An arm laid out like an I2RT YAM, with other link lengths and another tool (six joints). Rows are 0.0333 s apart.
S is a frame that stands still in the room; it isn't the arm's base.
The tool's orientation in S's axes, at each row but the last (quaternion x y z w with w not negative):
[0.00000, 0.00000, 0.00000, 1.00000]
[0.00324, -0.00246, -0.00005, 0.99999]
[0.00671, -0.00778, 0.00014, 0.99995]
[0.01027, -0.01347, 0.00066, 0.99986]
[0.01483, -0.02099, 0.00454, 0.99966]
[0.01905, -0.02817, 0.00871, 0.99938]
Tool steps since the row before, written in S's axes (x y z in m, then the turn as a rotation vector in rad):
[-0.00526, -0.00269, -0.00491, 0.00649, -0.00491, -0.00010]
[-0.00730, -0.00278, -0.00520, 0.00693, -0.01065, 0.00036]
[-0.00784, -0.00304, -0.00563, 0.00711, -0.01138, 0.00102]
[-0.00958, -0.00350, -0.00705, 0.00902, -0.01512, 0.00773]
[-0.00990, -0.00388, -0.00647, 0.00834, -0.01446, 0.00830]
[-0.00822, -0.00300, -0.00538, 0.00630, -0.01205, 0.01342]
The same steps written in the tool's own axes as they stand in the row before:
[-0.00526, -0.00269, -0.00491, 0.00649, -0.00491, -0.00010]
[-0.00733, -0.00281, -0.00515, 0.00693, -0.01065, 0.00039]
[-0.00793, -0.00311, -0.00547, 0.00712, -0.01137, 0.00106]
[-0.00977, -0.00363, -0.00672, 0.00921, -0.01497, 0.00779]
[-0.01020, -0.00397, -0.00593, 0.00856, -0.01429, 0.00837]
[-0.00856, -0.00305, -0.00479, 0.00685, -0.01165, 0.01350]

